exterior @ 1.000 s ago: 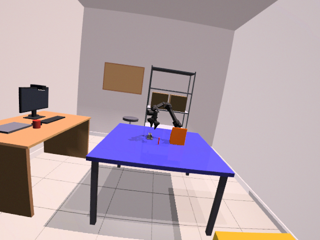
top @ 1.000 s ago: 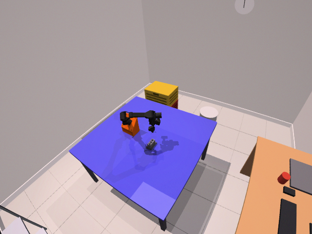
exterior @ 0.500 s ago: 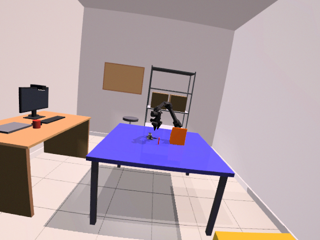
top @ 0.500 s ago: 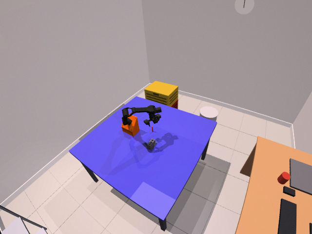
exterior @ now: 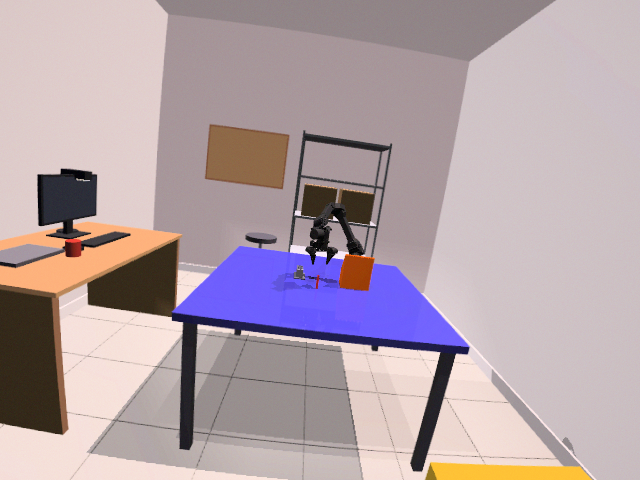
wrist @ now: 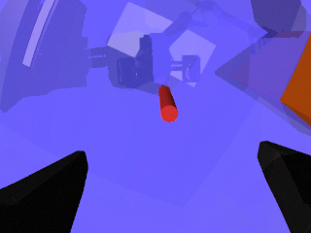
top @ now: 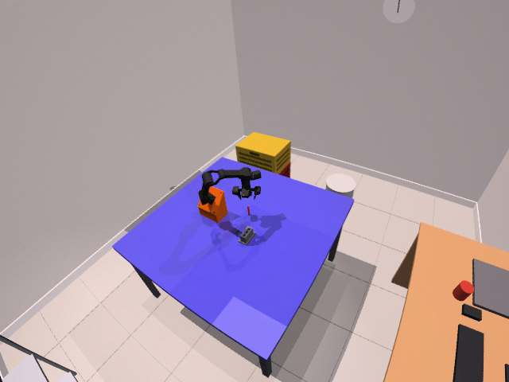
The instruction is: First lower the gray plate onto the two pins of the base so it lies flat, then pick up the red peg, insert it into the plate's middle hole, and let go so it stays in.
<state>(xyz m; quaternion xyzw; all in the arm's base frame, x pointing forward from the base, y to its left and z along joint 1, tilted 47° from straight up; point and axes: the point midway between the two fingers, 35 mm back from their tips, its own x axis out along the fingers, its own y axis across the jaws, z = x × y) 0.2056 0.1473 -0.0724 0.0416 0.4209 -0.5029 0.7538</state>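
The red peg lies 100 mm below my gripper tip. Also, from my gripper tip: gray plate: 130 mm ahead, 170 mm to the right, 100 mm below; base: 130 mm ahead, 170 mm to the right, 140 mm below.
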